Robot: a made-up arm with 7 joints. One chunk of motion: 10 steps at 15 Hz.
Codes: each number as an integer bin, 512 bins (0 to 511) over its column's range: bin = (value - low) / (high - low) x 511, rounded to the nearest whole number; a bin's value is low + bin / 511 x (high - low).
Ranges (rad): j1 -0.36..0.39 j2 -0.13..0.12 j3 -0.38..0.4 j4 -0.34..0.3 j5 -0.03..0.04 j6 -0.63..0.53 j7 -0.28..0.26
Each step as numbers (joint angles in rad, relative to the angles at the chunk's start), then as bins.
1 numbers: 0.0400 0.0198 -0.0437 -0.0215 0.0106 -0.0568 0.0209
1 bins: 273 306 220 254 296 253 285
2 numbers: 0.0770 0.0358 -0.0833 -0.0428 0.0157 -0.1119 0.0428
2 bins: 298 339 194 237 334 228 305
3 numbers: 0.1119 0.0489 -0.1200 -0.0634 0.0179 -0.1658 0.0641
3 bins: 322 366 170 221 350 204 326
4 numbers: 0.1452 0.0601 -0.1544 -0.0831 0.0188 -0.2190 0.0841
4 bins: 344 389 148 205 356 181 345
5 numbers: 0.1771 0.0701 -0.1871 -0.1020 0.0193 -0.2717 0.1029
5 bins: 366 409 126 190 360 158 362
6 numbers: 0.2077 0.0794 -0.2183 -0.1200 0.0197 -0.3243 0.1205
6 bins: 387 428 106 176 363 135 379
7 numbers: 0.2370 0.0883 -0.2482 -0.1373 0.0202 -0.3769 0.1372
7 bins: 407 446 86 162 366 111 395
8 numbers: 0.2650 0.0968 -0.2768 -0.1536 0.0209 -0.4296 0.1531
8 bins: 426 464 68 149 372 88 410
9 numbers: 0.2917 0.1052 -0.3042 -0.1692 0.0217 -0.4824 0.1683
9 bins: 444 481 50 136 377 65 424
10 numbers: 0.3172 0.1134 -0.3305 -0.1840 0.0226 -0.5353 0.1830
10 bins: 461 498 32 125 384 42 438
